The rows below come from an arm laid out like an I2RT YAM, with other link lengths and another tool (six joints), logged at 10 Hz.
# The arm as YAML. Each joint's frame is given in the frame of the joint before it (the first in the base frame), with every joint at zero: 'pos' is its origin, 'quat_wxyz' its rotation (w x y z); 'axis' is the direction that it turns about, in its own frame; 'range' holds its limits. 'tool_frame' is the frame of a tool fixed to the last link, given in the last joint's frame.
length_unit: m
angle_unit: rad
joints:
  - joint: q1
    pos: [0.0, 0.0, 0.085]
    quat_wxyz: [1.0, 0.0, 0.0, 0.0]
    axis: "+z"
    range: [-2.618, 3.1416]
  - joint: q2
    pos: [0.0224, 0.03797, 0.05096]
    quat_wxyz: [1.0, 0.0, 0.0, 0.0]
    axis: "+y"
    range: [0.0, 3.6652]
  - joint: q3
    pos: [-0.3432, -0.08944, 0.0]
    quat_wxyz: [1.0, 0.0, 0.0, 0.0]
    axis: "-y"
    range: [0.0, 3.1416]
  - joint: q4
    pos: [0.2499, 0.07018, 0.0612]
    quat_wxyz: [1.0, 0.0, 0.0, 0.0]
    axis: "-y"
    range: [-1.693, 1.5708]
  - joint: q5
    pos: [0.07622, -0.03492, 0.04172]
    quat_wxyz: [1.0, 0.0, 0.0, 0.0]
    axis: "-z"
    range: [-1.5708, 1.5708]
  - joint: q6
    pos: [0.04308, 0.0, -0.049]
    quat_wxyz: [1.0, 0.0, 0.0, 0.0]
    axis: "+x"
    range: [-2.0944, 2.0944]
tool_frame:
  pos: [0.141, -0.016, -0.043]
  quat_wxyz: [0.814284, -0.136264, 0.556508, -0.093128]
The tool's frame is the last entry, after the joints.
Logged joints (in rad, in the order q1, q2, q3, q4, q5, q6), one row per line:
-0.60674, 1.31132, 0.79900, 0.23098, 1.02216, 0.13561
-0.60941, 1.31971, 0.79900, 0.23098, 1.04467, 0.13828
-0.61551, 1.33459, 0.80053, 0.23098, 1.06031, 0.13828
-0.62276, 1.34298, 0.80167, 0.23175, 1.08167, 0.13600
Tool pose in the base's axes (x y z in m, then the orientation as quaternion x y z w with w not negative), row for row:
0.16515, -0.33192, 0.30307, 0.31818, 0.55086, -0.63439, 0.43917
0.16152, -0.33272, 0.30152, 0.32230, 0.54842, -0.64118, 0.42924
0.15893, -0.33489, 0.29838, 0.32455, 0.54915, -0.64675, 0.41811
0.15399, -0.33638, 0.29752, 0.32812, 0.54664, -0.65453, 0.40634
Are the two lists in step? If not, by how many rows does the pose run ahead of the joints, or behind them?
They are in step.
